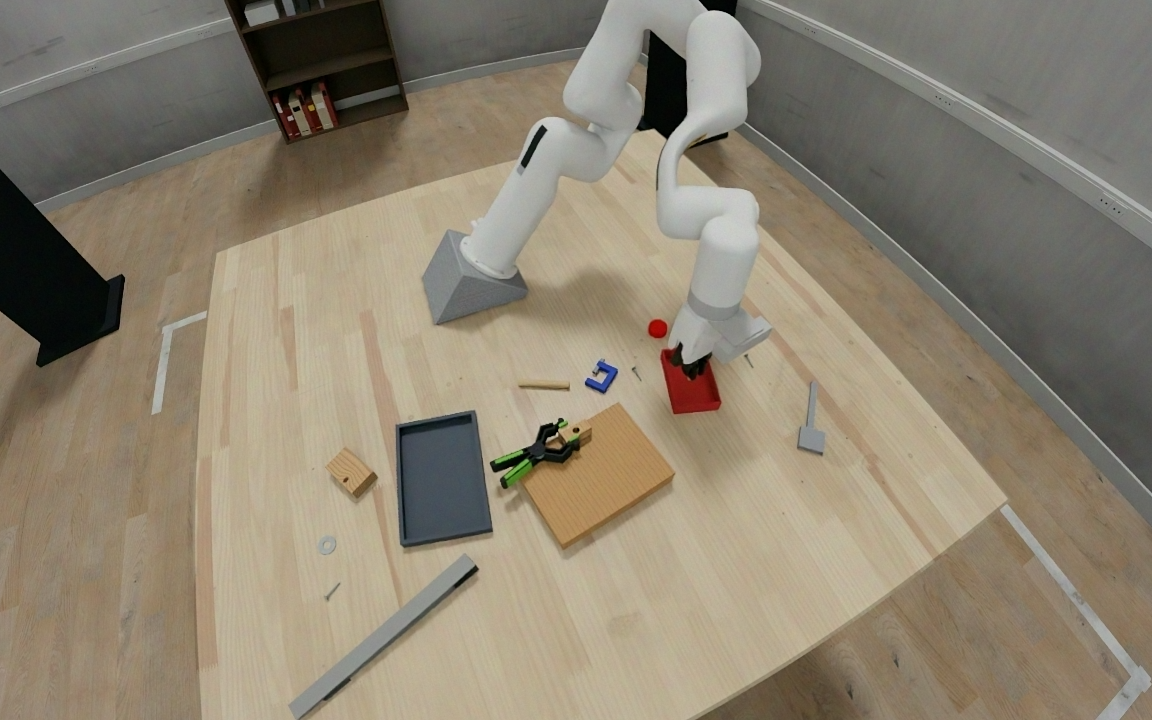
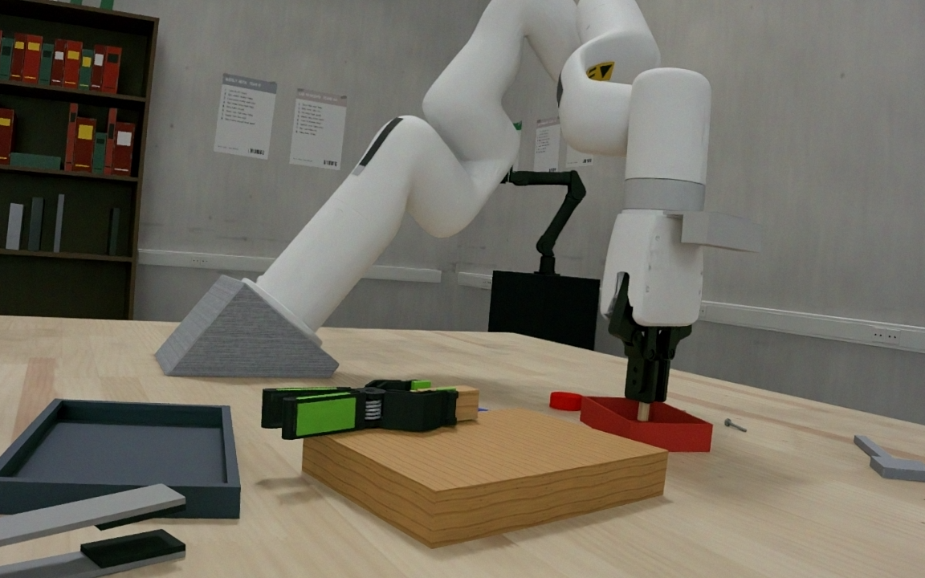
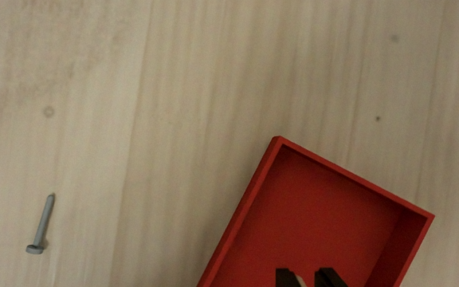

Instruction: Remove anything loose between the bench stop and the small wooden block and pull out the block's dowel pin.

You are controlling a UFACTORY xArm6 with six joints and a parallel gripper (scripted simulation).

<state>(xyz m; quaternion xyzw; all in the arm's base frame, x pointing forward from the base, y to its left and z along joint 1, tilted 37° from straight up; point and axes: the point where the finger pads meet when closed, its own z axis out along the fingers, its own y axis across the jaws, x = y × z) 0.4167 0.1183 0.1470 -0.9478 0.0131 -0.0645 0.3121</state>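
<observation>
Right now the red tray is 5 cm below my hand. From my hand the other things lie so: dowel pin: 2 cm below; then red cap: 12 cm behind, 4 cm below, 2 cm to the left; then blue l-shaped piece: 12 cm to the right, 9 cm behind, 5 cm below.
</observation>
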